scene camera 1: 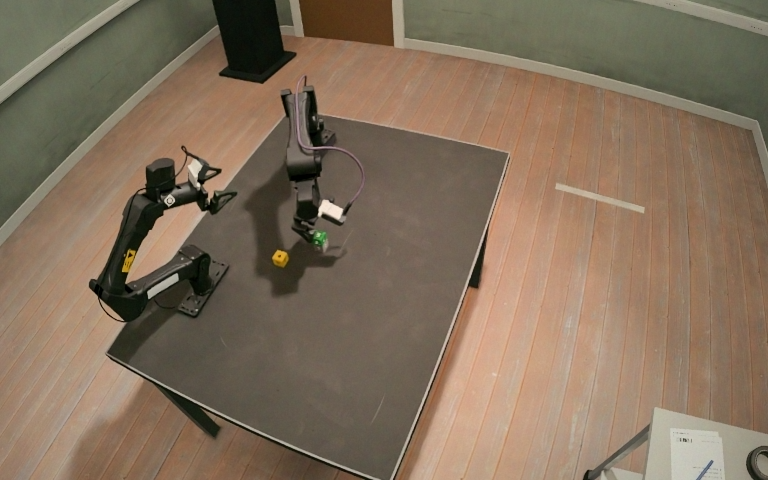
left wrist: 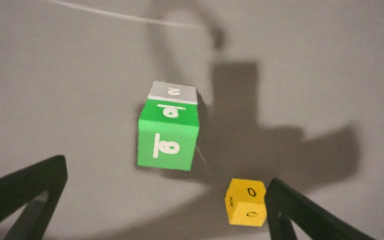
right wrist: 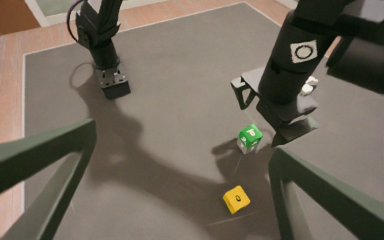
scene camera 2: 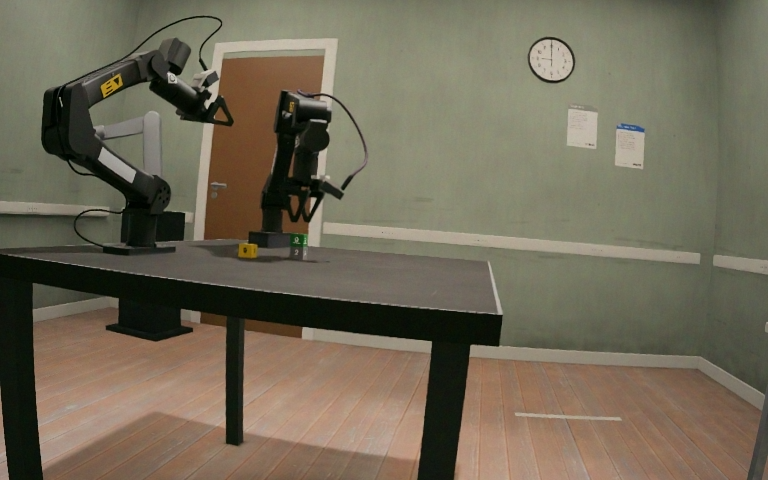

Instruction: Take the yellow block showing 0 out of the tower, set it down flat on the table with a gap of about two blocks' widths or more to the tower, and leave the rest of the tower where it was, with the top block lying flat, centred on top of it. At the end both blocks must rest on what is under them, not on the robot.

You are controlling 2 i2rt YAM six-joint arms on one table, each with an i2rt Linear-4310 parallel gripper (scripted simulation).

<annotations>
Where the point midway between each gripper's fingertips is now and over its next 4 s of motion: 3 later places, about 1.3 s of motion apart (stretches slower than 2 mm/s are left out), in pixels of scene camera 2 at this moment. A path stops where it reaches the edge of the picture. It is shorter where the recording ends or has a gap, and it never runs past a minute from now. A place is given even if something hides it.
My left gripper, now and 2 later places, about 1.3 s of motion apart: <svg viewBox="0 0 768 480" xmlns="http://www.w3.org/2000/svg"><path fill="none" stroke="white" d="M300 222L372 139L408 108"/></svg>
My right gripper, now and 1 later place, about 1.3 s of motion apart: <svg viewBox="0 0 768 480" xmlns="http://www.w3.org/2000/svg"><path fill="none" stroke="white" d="M221 122L282 190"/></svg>
</annotations>
